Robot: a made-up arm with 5 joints. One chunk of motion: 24 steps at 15 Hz.
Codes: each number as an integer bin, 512 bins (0 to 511) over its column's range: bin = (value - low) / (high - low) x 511, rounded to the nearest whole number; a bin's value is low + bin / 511 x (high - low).
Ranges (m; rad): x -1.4..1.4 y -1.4..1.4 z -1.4..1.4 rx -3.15..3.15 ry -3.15..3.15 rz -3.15..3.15
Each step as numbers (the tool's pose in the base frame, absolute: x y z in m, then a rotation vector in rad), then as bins.
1 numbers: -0.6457 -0.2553 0.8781 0.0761 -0.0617 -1.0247
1 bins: 138 209 416 262 250 172
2 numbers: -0.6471 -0.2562 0.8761 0.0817 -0.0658 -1.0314
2 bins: 137 209 415 262 250 172
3 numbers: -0.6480 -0.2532 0.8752 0.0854 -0.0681 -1.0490
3 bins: 137 209 415 262 250 170
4 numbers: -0.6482 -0.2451 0.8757 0.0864 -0.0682 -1.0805
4 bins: 137 211 415 263 250 168
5 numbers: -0.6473 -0.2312 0.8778 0.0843 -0.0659 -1.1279
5 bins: 137 213 416 262 250 164
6 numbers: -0.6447 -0.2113 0.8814 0.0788 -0.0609 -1.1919
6 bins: 138 217 416 262 251 159
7 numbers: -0.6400 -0.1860 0.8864 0.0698 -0.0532 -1.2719
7 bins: 139 222 417 261 251 152
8 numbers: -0.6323 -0.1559 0.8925 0.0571 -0.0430 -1.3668
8 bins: 140 227 418 260 252 145
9 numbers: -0.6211 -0.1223 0.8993 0.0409 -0.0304 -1.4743
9 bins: 142 233 420 259 253 136
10 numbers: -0.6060 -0.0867 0.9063 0.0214 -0.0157 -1.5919
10 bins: 145 240 421 257 254 126
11 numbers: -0.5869 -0.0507 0.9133 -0.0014 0.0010 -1.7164
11 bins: 148 246 422 255 256 116
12 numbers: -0.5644 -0.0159 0.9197 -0.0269 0.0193 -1.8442
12 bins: 152 253 423 253 257 106
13 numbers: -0.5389 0.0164 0.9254 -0.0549 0.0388 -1.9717
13 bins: 157 258 424 251 259 96
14 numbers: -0.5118 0.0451 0.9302 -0.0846 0.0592 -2.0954
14 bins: 162 264 425 249 260 86
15 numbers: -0.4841 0.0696 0.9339 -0.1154 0.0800 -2.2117
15 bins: 167 268 426 246 262 76
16 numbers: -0.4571 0.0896 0.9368 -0.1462 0.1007 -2.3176
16 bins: 172 272 426 244 264 68
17 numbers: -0.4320 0.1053 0.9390 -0.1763 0.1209 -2.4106
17 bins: 177 275 427 241 265 60
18 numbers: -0.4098 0.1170 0.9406 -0.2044 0.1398 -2.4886
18 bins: 181 277 427 239 267 54
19 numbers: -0.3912 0.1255 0.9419 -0.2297 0.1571 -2.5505
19 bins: 184 278 427 237 268 49
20 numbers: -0.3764 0.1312 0.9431 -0.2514 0.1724 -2.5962
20 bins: 187 279 428 235 269 45
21 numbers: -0.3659 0.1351 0.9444 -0.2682 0.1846 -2.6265
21 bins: 189 280 428 234 270 42
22 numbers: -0.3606 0.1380 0.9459 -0.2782 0.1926 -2.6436
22 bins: 190 281 428 233 271 41
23 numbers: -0.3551 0.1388 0.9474 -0.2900 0.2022 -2.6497
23 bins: 191 281 428 232 272 41
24 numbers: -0.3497 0.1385 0.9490 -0.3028 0.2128 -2.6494
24 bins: 192 281 429 231 273 41
